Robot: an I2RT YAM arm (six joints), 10 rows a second.
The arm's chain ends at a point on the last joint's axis. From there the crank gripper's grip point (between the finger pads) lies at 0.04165 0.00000 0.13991 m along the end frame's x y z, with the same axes.
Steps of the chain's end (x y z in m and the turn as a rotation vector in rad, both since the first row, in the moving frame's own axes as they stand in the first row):
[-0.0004, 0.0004, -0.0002, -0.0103, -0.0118, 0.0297]
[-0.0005, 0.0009, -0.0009, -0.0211, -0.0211, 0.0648]
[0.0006, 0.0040, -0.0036, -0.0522, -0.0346, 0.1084]
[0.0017, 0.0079, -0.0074, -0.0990, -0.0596, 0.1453]
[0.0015, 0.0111, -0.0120, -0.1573, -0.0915, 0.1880]
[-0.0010, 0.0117, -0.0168, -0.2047, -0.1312, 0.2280]
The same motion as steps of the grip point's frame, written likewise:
[-0.0021, 0.0031, 0.0003, -0.0103, -0.0118, 0.0297]
[-0.0036, 0.0065, -0.0001, -0.0211, -0.0211, 0.0648]
[-0.0049, 0.0156, -0.0026, -0.0522, -0.0346, 0.1084]
[-0.0081, 0.0272, -0.0062, -0.0990, -0.0596, 0.1453]
[-0.0141, 0.0397, -0.0111, -0.1573, -0.0915, 0.1880]
[-0.0237, 0.0476, -0.0165, -0.2047, -0.1312, 0.2280]

